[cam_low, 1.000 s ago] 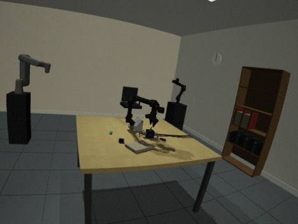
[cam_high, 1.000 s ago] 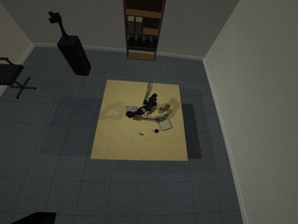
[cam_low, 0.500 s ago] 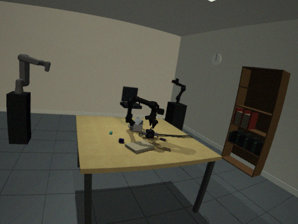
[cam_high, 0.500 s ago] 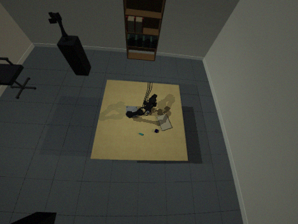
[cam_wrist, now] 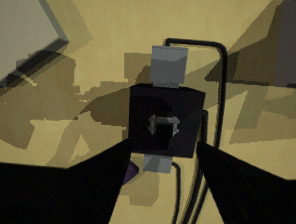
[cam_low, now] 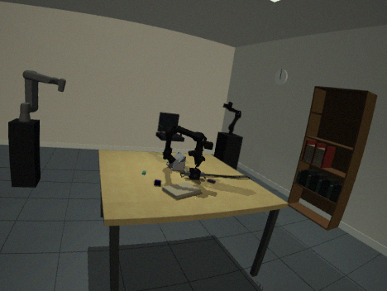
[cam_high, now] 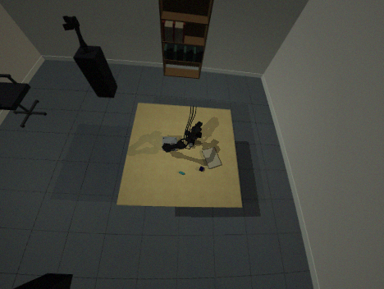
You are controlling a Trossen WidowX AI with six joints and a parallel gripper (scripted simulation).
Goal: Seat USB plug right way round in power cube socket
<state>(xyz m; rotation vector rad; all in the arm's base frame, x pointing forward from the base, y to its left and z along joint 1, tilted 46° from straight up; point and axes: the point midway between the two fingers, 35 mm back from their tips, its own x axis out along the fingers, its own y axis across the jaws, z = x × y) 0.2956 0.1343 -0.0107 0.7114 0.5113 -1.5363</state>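
The USB plug is 2 cm below my gripper tip. From my gripper tip the other things lie so: cyan piece (11 cm behind, 40 cm to the right, 10 cm below); flat slab (24 cm ahead, 21 cm to the right, 10 cm below); blue block (11 cm ahead, 35 cm to the right, 9 cm below).
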